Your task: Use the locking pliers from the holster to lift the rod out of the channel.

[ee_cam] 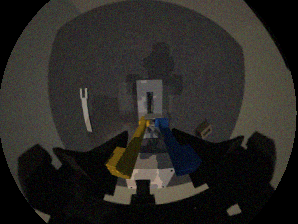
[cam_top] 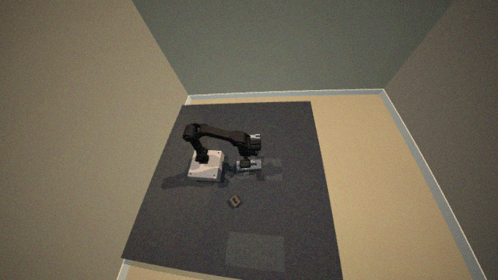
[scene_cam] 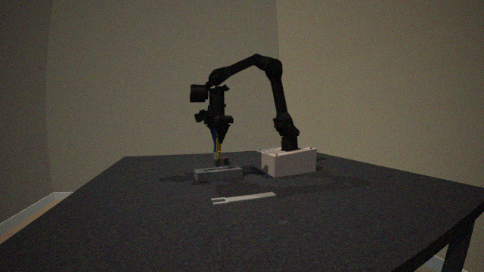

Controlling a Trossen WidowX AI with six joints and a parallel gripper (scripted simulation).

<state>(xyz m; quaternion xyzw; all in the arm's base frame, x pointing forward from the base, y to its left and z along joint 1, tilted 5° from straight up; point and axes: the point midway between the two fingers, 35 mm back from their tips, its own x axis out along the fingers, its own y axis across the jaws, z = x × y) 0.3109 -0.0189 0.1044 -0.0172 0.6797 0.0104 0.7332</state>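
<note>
Right now my gripper tip is 12 cm above the grey channel block and 1 cm to the left of it. Round my gripper tip: holster 25 cm to the right, 13 cm below, 9 cm behind; flat white forked strip 25 cm to the left, 13 cm below, 2 cm ahead.
</note>
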